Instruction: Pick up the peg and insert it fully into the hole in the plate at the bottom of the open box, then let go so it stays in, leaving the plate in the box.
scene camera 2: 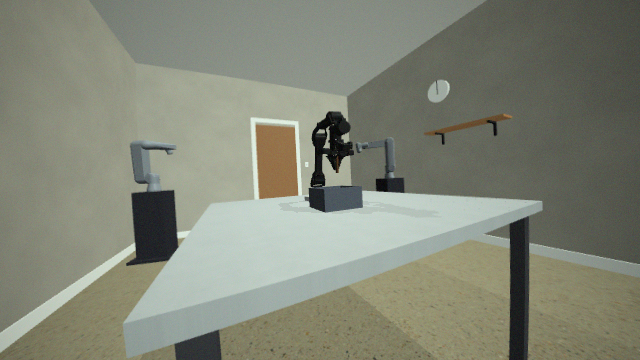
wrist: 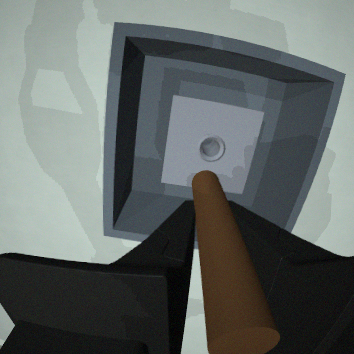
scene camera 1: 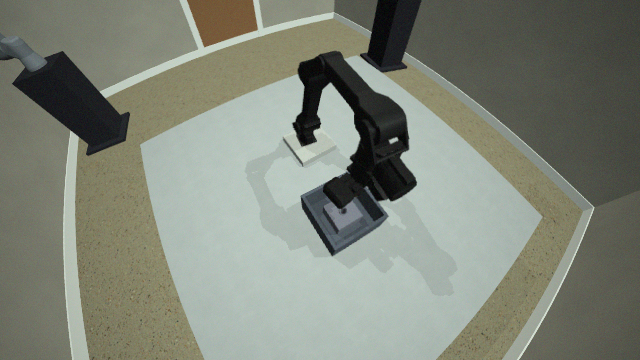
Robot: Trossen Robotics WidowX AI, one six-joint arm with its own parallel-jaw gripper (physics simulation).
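Where they show: gripper, fingertip midpoint: (scene camera 2: 336, 170) (wrist: 206, 209) (scene camera 1: 354, 190); arm's base at its link origin: (scene camera 1: 306, 138).
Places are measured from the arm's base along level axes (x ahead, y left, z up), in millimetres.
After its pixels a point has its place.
The brown round peg (wrist: 227, 265) {x 348, y 10, z 200 mm} (scene camera 2: 337, 165) {x 348, y 5, z 171 mm} is held between the fingers of my gripper (wrist: 206, 209) {x 334, y 4, z 149 mm} (scene camera 2: 337, 164) {x 334, y 4, z 149 mm}, which is shut on it. In scene camera 2 the peg points down above the open box (scene camera 2: 336, 198) {x 435, y -41, z 25 mm}, with its lower end higher than the rim. The dark blue-grey box (scene camera 1: 318, 229) {x 359, y -107, z 24 mm} (wrist: 111, 125) {x 341, y 76, z 68 mm} stands on the table. The light grey plate (wrist: 187, 130) {x 347, y 13, z 28 mm} (scene camera 1: 347, 223) {x 378, y -20, z 28 mm} lies on the box's floor, with a round hole (wrist: 210, 148) near its middle. In the wrist view the peg's far end overlaps the plate's near edge, beside the hole. In scene camera 1 the gripper hides the peg.
The arm's cream base plate (scene camera 1: 317, 151) {x 76, y 14, z 0 mm} lies on the white table (scene camera 1: 240, 280) {x 404, y -385, z -29 mm} (scene camera 2: 250, 250) {x 773, y -369, z -29 mm} behind the box. Dark pedestals (scene camera 1: 75, 100) (scene camera 1: 392, 35) stand beyond the table, with grey arms (scene camera 2: 142, 162) (scene camera 2: 390, 155) on them in scene camera 2.
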